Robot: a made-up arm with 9 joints. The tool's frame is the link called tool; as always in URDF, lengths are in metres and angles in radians.
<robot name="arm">
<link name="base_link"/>
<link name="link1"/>
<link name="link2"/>
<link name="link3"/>
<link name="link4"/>
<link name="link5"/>
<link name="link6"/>
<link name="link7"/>
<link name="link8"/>
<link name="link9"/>
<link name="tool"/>
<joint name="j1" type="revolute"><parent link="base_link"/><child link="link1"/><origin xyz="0 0 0.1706" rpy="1.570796 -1.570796 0"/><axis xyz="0 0 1"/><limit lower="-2.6" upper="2.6" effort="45" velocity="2.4"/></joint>
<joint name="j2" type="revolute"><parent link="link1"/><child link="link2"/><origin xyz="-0.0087 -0.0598 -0.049" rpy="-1.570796 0 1.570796"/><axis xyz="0 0 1"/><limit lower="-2.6" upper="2.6" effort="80" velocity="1.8"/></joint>
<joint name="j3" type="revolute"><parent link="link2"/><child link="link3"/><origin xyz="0.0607 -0.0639 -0.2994" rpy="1.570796 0 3.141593"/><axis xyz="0 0 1"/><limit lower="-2.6" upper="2.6" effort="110" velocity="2.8"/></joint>
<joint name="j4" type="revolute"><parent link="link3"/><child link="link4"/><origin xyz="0.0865 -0.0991 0.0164" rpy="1.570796 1.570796 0"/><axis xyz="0 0 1"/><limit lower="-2.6" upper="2.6" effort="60" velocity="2.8"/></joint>
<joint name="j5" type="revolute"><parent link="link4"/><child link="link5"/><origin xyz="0.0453 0.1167 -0.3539" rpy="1.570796 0 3.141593"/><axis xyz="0 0 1"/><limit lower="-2.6" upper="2.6" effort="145" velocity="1.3"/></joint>
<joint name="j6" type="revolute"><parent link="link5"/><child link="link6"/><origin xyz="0.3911 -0.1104 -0.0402" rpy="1.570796 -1.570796 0"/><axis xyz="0 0 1"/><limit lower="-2.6" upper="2.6" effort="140" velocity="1.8"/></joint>
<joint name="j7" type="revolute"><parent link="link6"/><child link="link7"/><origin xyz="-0.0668 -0.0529 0.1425" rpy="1.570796 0 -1.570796"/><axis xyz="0 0 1"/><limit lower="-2.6" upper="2.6" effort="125" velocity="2.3"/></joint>
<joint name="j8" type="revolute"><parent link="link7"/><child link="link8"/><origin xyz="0.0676 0.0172 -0.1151" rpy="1.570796 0 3.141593"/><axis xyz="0 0 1"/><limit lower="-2.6" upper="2.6" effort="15" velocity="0.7"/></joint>
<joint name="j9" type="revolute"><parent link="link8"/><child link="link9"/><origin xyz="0.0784 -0.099 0.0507" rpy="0 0 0"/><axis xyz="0 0 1"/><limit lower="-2.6" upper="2.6" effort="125" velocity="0.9"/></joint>
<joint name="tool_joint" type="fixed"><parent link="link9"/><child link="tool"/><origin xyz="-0.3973 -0.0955 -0.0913" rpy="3.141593 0 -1.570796"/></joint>
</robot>
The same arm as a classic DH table. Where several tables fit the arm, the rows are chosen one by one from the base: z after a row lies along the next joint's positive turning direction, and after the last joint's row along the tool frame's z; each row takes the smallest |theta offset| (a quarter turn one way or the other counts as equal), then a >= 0, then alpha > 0; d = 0 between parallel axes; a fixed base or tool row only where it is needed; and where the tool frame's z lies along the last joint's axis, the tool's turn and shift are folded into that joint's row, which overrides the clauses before.
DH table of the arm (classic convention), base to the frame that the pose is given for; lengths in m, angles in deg. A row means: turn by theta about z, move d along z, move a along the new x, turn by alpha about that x. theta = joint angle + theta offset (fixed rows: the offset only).
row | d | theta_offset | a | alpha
base (fixed) | 0.1706 | 0 | 0 | 90
j1 | -0.049 | 0 | 0.0598 | 90
j2 | -0.2907 | 0 | -0.0607 | 90
j3 | -0.0475 | 0 | 0.0865 | 90
j4 | -0.2548 | -90 | 0.0453 | -90
j5 | 0.0765 | 0 | -0.3911 | -90
j6 | 0.2529 | 0 | -0.0529 | -90
j7 | -0.0483 | 0 | -0.0676 | 90
j8 | 0 | -51.62 | 0.1263 | 0
j9 | 0 | 65.14 | -0.4086 | 180
tool (fixed) | 0.0234 | 103.52 | 0 | 0
Joint limits (deg, base to tool): -148.97..148.97 -148.97..148.97 -148.97..148.97 -148.97..148.97 -148.97..148.97 -148.97..148.97 -148.97..148.97 -148.97..148.97 -148.97..148.97

